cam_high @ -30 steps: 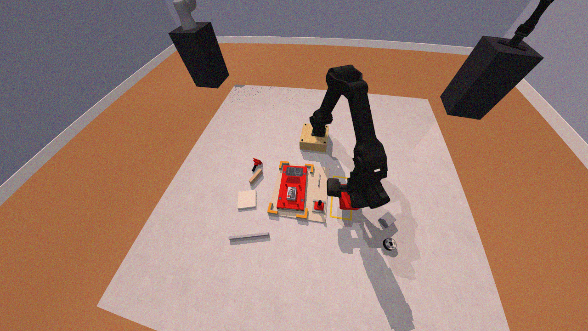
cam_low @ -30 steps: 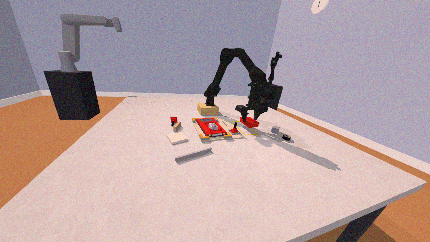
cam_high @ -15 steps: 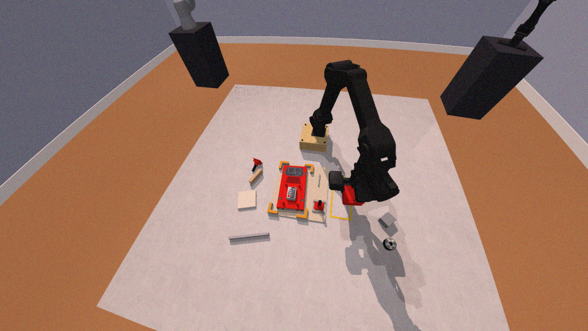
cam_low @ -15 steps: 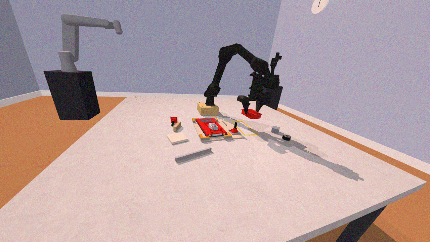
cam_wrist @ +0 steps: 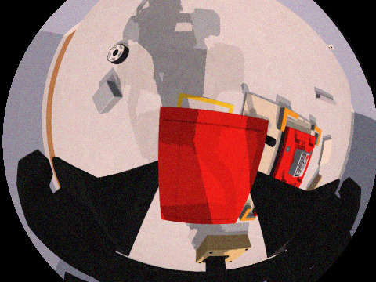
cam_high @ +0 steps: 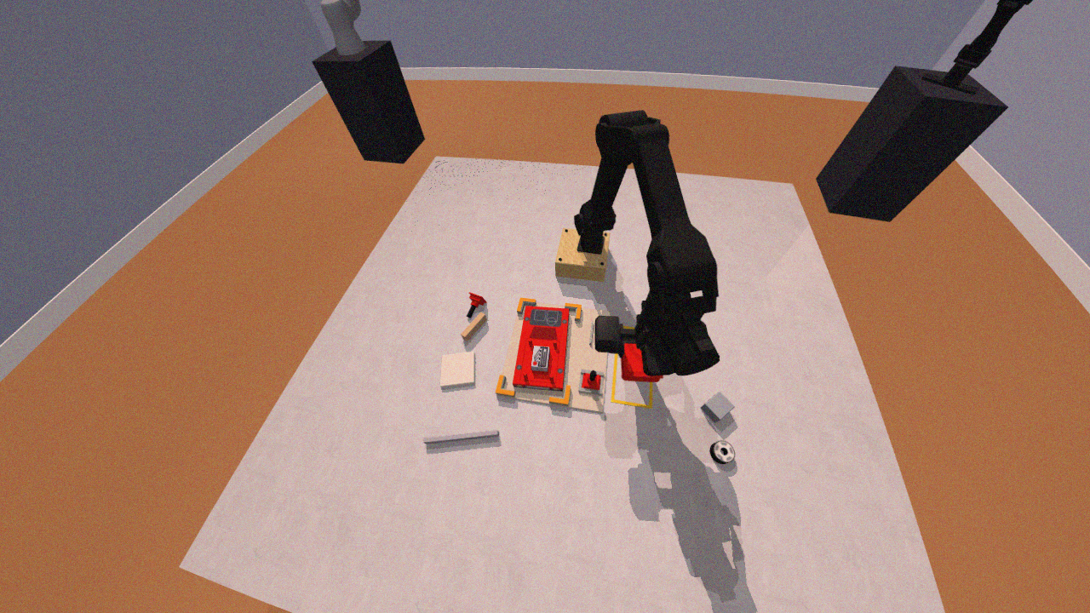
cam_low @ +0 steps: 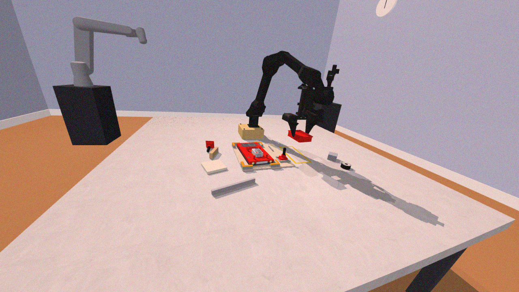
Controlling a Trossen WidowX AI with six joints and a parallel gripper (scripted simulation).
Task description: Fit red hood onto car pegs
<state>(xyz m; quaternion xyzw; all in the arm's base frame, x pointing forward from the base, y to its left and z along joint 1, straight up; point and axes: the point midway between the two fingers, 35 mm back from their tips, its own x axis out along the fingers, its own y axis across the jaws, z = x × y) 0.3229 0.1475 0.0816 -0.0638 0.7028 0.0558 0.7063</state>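
Right now the grey engine block is 190 mm to the right of my gripper tip, 80 mm below it and 20 mm ahead of it. Also, from my gripper tip: red hood: 10 mm above; then grey block: 180 mm to the left, 90 mm below, 30 mm ahead; then black-and-white wheel: 190 mm to the left, 120 mm ahead, 100 mm below.
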